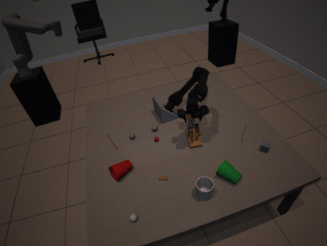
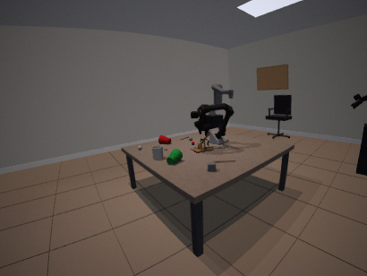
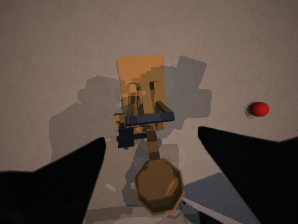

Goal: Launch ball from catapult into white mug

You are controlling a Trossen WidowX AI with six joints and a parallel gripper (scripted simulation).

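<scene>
My gripper tip is 70 mm above the wooden catapult, 20 mm to the right of it and 10 mm past it. Round my gripper tip: white mug (410 mm ahead, 120 mm to the right, 110 mm below); then red ball (240 mm to the right, 130 mm below, 80 mm behind); then small wood block (290 mm to the right, 230 mm ahead, 140 mm below).
</scene>
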